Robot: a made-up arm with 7 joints.
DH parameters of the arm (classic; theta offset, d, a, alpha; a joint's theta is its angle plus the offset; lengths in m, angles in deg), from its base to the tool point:
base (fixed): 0 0 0 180
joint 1: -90 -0.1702 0.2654 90
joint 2: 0 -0.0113 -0.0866 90
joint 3: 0 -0.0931 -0.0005 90
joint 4: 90 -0.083 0.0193 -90
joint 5: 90 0.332 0.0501 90
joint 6: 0 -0.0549 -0.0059 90
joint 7: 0 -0.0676 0.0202 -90
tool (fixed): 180 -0.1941 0 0
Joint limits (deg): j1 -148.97..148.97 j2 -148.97..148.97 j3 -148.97..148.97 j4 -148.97..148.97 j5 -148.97..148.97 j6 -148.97..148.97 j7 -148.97..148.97
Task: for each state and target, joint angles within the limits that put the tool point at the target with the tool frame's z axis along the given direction. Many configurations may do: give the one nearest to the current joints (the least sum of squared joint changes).
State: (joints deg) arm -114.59 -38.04 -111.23 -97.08 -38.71 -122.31 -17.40
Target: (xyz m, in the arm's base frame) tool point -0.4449 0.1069 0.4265 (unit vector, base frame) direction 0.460 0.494 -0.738
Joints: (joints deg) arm -102.27 -20.37 -98.54 -131.24 -44.34 -110.44 -2.95
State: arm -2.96 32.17 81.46 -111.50 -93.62 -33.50 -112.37
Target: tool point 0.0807 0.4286 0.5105 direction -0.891 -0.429 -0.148
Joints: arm 27.54 36.49 76.40 -111.20 -87.07 -30.41 -129.78
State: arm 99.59 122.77 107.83 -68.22 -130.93 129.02 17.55
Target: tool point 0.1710 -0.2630 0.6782 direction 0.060 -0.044 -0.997
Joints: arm 112.78 74.07 66.59 -34.25 -106.34 124.80 31.03
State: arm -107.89 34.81 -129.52 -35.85 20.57 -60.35 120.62
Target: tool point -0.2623 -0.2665 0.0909 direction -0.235 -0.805 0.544
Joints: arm -136.63 43.26 -120.22 -65.14 21.43 -87.54 90.71
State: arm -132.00 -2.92 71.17 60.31 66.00 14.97 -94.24
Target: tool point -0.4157 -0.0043 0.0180 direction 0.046 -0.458 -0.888
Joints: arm -148.97 -3.04 109.98 38.89 83.78 31.07 -118.69
